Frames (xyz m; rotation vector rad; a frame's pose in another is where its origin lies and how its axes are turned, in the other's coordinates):
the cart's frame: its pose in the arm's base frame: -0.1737 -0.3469 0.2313 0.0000 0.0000 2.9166
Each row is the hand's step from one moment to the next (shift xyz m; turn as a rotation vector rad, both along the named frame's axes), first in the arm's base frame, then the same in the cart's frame.
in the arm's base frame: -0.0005 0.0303 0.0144 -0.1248 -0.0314 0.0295
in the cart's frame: 0.0072 -0.0294 0.0144 0.1146 0.0585 0.0295
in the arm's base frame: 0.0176 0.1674 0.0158 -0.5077 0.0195 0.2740
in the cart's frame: 0.0202 -0.1671 0.0158 0.4993 0.0943 0.2740
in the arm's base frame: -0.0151 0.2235 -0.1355 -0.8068 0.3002 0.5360
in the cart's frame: 0.0646 -0.2145 -0.1355 0.8534 -0.1126 0.5360
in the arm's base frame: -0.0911 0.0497 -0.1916 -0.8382 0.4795 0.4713
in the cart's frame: 0.0999 -0.0281 -0.1916 0.9240 -0.2804 0.4713
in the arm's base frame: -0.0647 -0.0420 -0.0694 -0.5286 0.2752 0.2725
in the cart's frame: 0.0537 0.0554 -0.0694 0.5767 -0.1503 0.2725
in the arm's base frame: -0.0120 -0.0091 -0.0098 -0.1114 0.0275 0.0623
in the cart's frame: 0.0097 0.0115 -0.0098 0.1147 -0.0020 0.0623
